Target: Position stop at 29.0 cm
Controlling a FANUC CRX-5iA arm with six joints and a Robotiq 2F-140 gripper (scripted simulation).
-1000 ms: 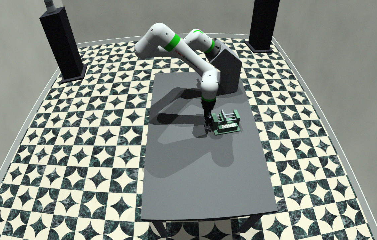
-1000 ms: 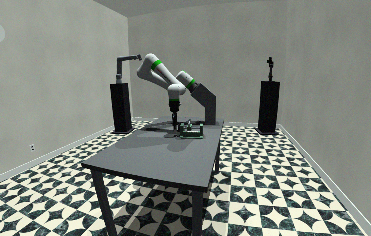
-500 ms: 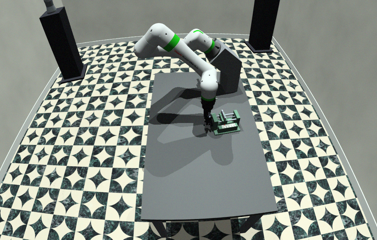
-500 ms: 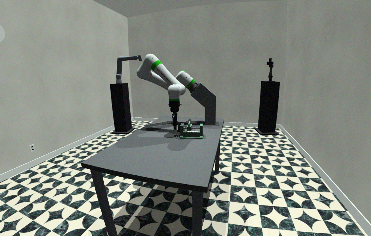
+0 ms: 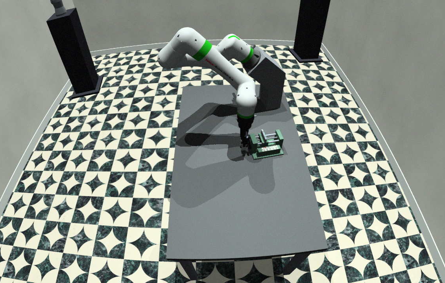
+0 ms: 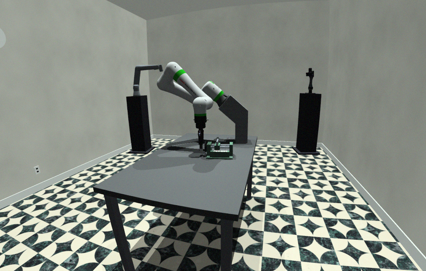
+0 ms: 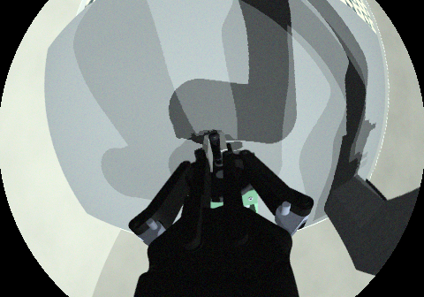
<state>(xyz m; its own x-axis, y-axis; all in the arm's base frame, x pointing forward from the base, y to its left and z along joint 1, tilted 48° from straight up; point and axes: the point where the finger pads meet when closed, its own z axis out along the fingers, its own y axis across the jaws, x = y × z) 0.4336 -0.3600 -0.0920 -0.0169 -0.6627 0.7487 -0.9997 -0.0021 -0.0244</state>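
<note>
My gripper is now 2 cm to the right of the black handwheel and 1 cm above it. Also, from my hand: green stop fixture: 1 cm ahead, 13 cm to the left, 3 cm above.
</note>
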